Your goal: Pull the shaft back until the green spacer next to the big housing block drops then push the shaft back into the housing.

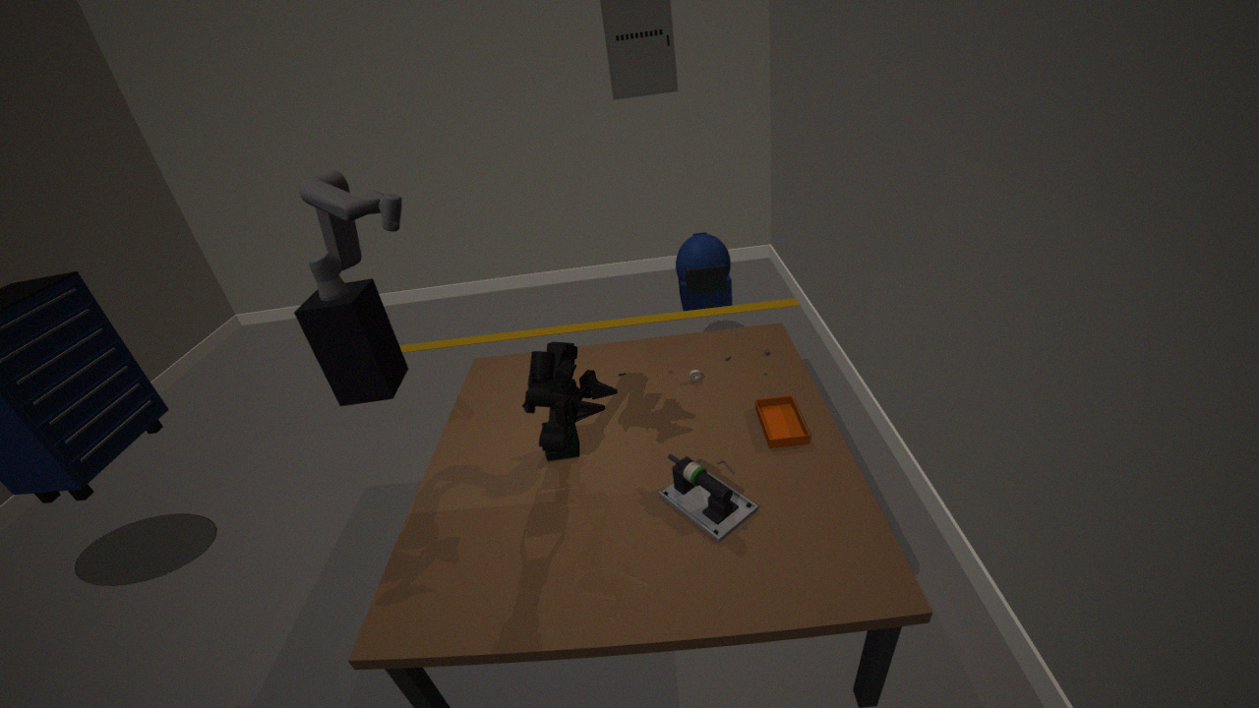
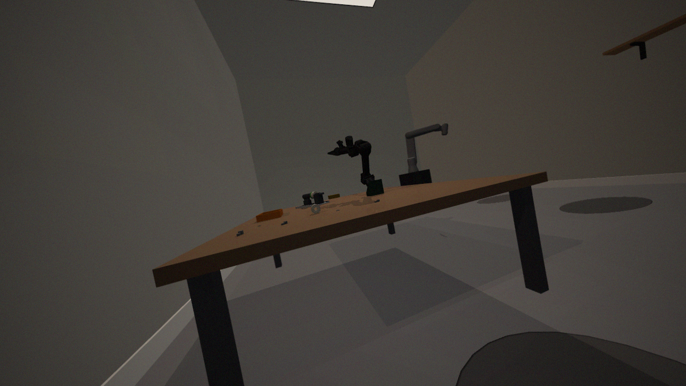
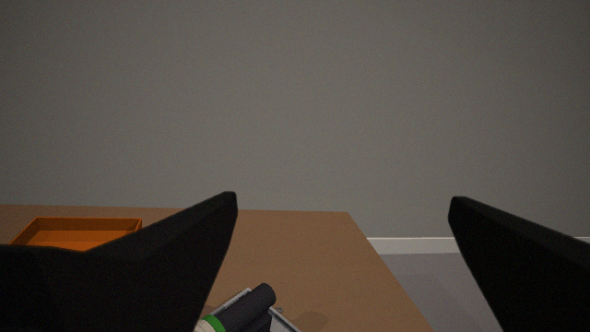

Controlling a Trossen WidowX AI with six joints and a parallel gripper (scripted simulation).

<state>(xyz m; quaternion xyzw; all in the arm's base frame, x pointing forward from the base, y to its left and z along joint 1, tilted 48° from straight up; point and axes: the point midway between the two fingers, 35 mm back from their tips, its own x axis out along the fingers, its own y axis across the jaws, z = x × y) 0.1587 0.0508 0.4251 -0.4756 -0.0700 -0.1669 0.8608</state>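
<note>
The dark grey shaft lies 310 mm below my gripper tip, 180 mm ahead of it and 50 mm to the left of it. From my gripper tip the other things lie so: green spacer (310 mm below, 190 mm ahead, 20 mm to the left); then orange tray (490 mm ahead, 380 mm below, 270 mm to the left); then pale spacer (310 mm below, 180 mm ahead, 40 mm to the left).
</note>
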